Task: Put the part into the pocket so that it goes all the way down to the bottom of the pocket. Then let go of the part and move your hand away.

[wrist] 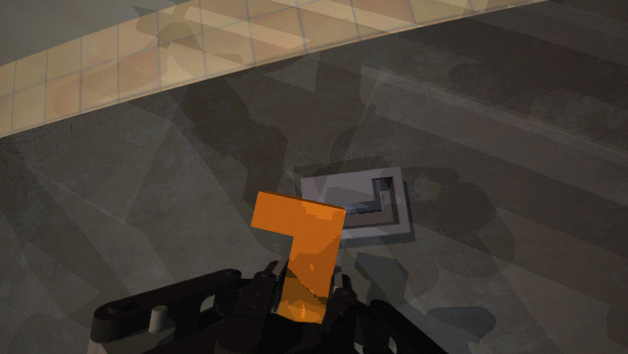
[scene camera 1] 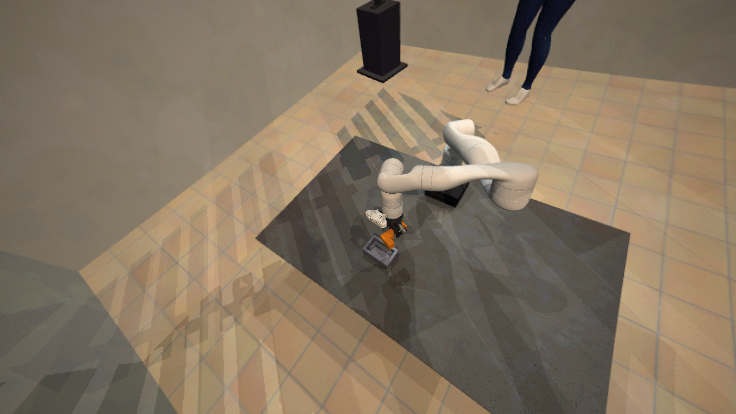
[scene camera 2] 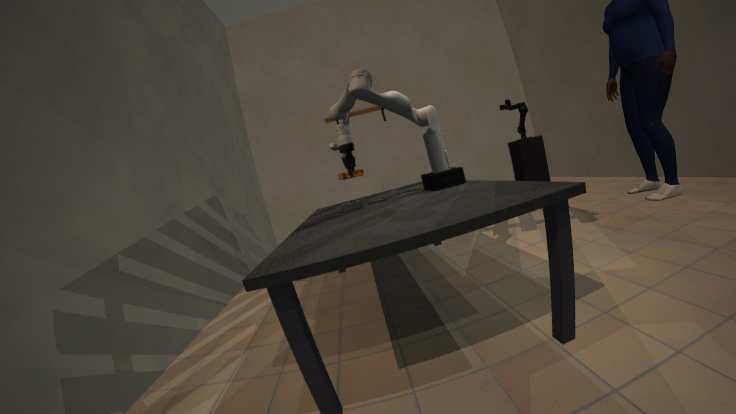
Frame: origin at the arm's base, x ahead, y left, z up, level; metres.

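Seen in the pictures: gripper, fingertip midpoint: [wrist: 309,273] [scene camera 1: 393,233] [scene camera 2: 352,176]; arm's base at its link origin: [scene camera 2: 441,171].
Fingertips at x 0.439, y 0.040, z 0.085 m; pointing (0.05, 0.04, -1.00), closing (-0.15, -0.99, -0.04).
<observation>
Pixels of each thing's top centre, then the offset from my fingertips to it. Level surfaces: height alone.
- orange L-shaped part at its top centre: [wrist: 281,283] [scene camera 1: 396,233] [scene camera 2: 350,170] 0.027 m up, 0.002 m ahead, 0.015 m left
- grey block with the L-shaped pocket, top centre: [wrist: 353,204] [scene camera 1: 380,249] [scene camera 2: 350,202] 0.128 m down, 0.051 m ahead, 0.041 m right
- dark table at its surface level: 0.164 m down
The orange L-shaped part [scene camera 1: 388,238] [scene camera 2: 351,174] [wrist: 314,237] is in the air. My gripper [scene camera 1: 395,230] [scene camera 2: 350,170] [wrist: 309,273] is shut on its long arm. The grey block with the L-shaped pocket [scene camera 1: 373,258] [scene camera 2: 352,205] [wrist: 345,189] lies on the table, below the part. In the wrist view the block is beyond the part and to the right. There the part's corner points to the upper right, while the pocket's corner is at the lower right, so their turns differ. The part hides the block's near left corner and the pocket's left end.
The dark table [scene camera 1: 488,308] [scene camera 2: 411,216] [wrist: 175,160] bears the block and the arm's black base [scene camera 1: 446,194] [scene camera 2: 443,178]. The table's edge runs beyond the block in the wrist view. A black pedestal [scene camera 1: 379,41] [scene camera 2: 529,157] and a standing person [scene camera 1: 535,46] [scene camera 2: 645,92] are off the table.
</observation>
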